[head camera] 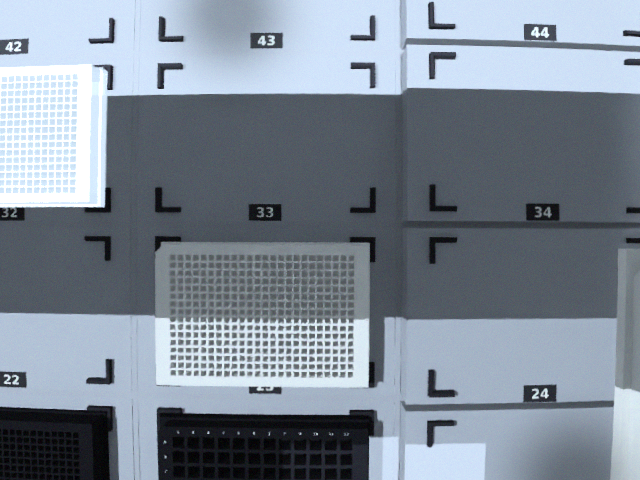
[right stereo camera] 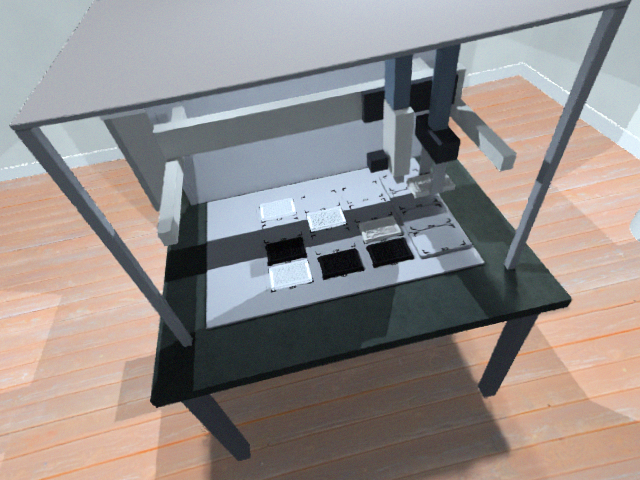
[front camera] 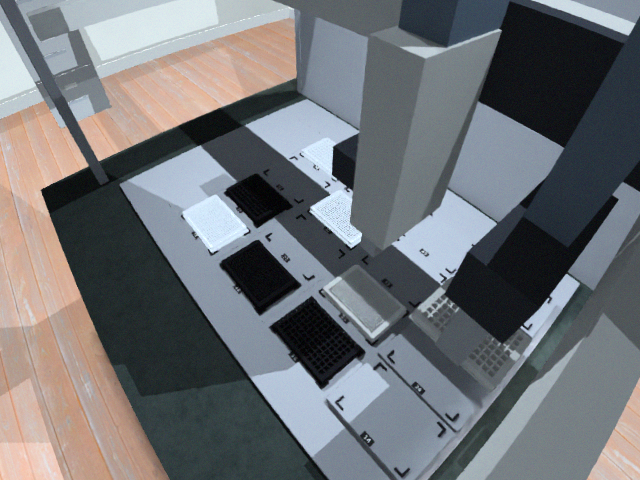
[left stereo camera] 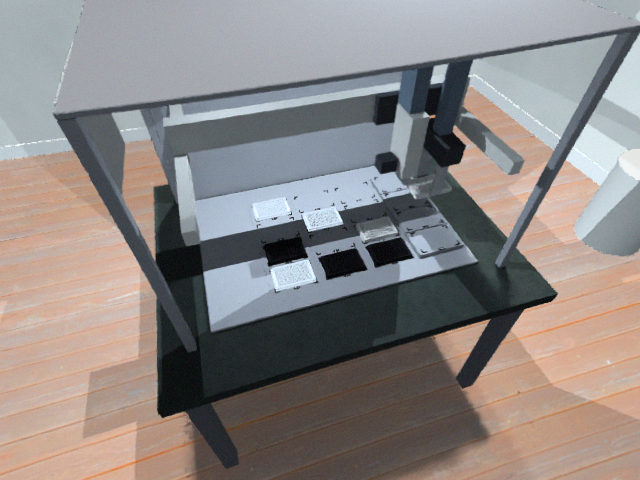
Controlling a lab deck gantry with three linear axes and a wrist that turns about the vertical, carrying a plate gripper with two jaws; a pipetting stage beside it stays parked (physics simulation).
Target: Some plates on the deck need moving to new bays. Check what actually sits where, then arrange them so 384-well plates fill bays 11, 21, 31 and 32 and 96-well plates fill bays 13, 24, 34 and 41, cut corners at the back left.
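Places are measured from the robot's base along level axes (x ahead, y left, z up), in metres.
Pixels of known places: gripper, fingertip midpoint: [right stereo camera: 430, 183] [front camera: 471, 328] [left stereo camera: 427, 185]; robot's base, origin of the base link: [right stereo camera: 272, 291] [front camera: 183, 216] [left stereo camera: 276, 292].
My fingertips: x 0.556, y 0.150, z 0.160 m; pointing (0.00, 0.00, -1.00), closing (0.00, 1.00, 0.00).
Observation:
For each thing: its top centre in the pictures, then the offset to it from my fingertips. "spot": a spot on its surface instead.
- pale 96-well plate, middle of its top: [front camera: 473, 326] [right stereo camera: 430, 181] [left stereo camera: 428, 184] dx +0.000, dy +0.000, dz +0.007 m
- Bay 34, surface spot: [head camera: 522, 155] spot: dx -0.012, dy +0.094, dz -0.145 m
- white 384-well plate, middle of its top: [front camera: 345, 214] [right stereo camera: 325, 217] [left stereo camera: 322, 217] dx -0.328, dy +0.107, dz -0.146 m
- bay 11, surface spot: [front camera: 214, 222] spot: dx -0.483, dy -0.110, dz -0.145 m
- bay 41, surface spot: [front camera: 320, 152] spot: dx -0.519, dy +0.203, dz -0.147 m
- bay 12, surface spot: [front camera: 258, 276] spot: dx -0.318, dy -0.113, dz -0.147 m
My gripper [front camera: 473, 335] [left stereo camera: 431, 186] [right stereo camera: 432, 182] is shut on a pale 96-well plate [front camera: 491, 356] [left stereo camera: 421, 189], raised above the deck's right-hand column; its edge shows in the head view [head camera: 628, 361]. Bay 34 [head camera: 522, 155] holds no plate. A pale 384-well plate [front camera: 364, 302] [head camera: 262, 392] sits in bay 23, cut corner back left. A white 384-well plate [front camera: 336, 214] [head camera: 41, 134] is in bay 32. White plates stand in bay 11 [front camera: 214, 222] and bay 41 [front camera: 320, 152]. Black plates: 384-well in bay 12 [front camera: 258, 276], 96-well in bays 13 [front camera: 317, 341] and 21 [front camera: 258, 198].
The parked pipetting stage [front camera: 390, 155] [left stereo camera: 409, 139] hangs left of my gripper and hides part of the deck in the front view. Frame posts [left stereo camera: 139, 232] [left stereo camera: 563, 155] stand at the table's front corners. Bays 24 [head camera: 522, 351] and 33 [head camera: 263, 149] hold no plates.

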